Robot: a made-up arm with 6 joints. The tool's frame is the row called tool. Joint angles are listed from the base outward.
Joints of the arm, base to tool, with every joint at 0 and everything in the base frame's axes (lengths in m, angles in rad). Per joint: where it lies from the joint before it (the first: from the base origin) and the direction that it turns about. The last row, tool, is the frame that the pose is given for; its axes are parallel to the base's.
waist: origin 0 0 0.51 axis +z
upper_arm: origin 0 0 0 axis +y
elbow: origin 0 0 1.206 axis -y
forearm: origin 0 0 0 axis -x
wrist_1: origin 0.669 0 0 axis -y
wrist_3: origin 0 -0.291 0 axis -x
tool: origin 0 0 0
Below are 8 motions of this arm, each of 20 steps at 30 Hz.
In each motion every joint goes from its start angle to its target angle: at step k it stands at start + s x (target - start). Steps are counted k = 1, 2, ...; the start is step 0. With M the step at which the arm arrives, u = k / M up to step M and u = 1 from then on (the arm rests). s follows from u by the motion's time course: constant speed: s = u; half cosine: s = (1 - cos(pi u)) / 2; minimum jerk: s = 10 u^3 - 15 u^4 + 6 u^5.
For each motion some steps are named. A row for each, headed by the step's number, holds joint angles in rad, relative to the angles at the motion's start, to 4 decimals.
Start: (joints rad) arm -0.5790 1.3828 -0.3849 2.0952 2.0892 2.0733
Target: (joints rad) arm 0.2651 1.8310 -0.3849 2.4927 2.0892 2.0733
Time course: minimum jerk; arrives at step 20
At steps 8, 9, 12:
8: 0.2680 0.1423 0.0000 0.1262 0.0000 0.0000
9: 0.3434 0.1824 0.0000 0.1617 0.0000 0.0000
12: 0.5761 0.3059 0.0000 0.2713 0.0000 0.0000

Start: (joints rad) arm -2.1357 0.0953 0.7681 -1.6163 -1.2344 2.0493
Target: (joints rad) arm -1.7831 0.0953 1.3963 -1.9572 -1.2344 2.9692
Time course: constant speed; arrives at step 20
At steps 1, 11, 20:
1: 0.0176 0.0000 0.0314 -0.0170 0.0000 0.0460
11: 0.1939 0.0000 0.3455 -0.1875 0.0000 0.5059
20: 0.3526 0.0000 0.6282 -0.3409 0.0000 0.9199

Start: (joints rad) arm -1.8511 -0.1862 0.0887 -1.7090 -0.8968 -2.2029
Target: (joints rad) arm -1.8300 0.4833 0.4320 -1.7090 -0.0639 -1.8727
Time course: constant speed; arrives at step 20
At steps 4, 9, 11, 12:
4: 0.0042 0.1339 0.0687 0.0000 0.1666 0.0660
9: 0.0095 0.3013 0.1545 0.0000 0.3748 0.1486
11: 0.0116 0.3682 0.1888 0.0000 0.4581 0.1816
12: 0.0127 0.4017 0.2060 0.0000 0.4997 0.1981

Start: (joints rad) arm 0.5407 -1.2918 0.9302 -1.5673 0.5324 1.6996
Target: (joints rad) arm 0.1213 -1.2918 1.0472 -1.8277 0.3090 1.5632
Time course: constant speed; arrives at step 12
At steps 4, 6, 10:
4: -0.1398 0.0000 0.0390 -0.0868 -0.0745 -0.0455
6: -0.2097 0.0000 0.0585 -0.1302 -0.1117 -0.0682
10: -0.3495 0.0000 0.0975 -0.2170 -0.1862 -0.1137

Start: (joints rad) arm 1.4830 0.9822 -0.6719 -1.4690 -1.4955 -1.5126
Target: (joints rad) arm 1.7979 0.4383 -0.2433 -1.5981 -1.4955 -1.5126
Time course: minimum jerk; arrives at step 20
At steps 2, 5, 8, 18, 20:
2: 0.0027 -0.0047 0.0037 -0.0011 0.0000 0.0000
5: 0.0326 -0.0563 0.0444 -0.0134 0.0000 0.0000
8: 0.1000 -0.1727 0.1361 -0.0410 0.0000 0.0000
18: 0.3122 -0.5392 0.4249 -0.1280 0.0000 0.0000
20: 0.3149 -0.5439 0.4286 -0.1291 0.0000 0.0000

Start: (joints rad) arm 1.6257 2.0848 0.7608 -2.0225 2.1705 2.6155
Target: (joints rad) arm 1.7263 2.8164 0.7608 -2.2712 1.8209 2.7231
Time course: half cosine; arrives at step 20
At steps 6, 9, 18, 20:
6: 0.0207 0.1508 0.0000 -0.0513 -0.0721 0.0222
9: 0.0424 0.3086 0.0000 -0.1049 -0.1475 0.0454
18: 0.0981 0.7137 0.0000 -0.2426 -0.3410 0.1050
20: 0.1006 0.7316 0.0000 -0.2487 -0.3496 0.1076

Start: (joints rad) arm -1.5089 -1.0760 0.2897 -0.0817 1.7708 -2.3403
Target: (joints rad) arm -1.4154 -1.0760 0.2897 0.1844 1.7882 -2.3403
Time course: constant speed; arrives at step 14
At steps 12, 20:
12: 0.0801 0.0000 0.0000 0.2281 0.0149 0.0000
20: 0.0935 0.0000 0.0000 0.2661 0.0174 0.0000

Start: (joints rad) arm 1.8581 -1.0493 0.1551 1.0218 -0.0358 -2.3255
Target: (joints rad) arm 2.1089 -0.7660 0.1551 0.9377 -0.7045 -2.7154
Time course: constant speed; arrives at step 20
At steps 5, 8, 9, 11, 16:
5: 0.0627 0.0708 0.0000 -0.0210 -0.1672 -0.0975
8: 0.1003 0.1133 0.0000 -0.0336 -0.2675 -0.1560
9: 0.1129 0.1275 0.0000 -0.0378 -0.3009 -0.1755
11: 0.1379 0.1558 0.0000 -0.0463 -0.3678 -0.2144
16: 0.2006 0.2266 0.0000 -0.0673 -0.5350 -0.3119

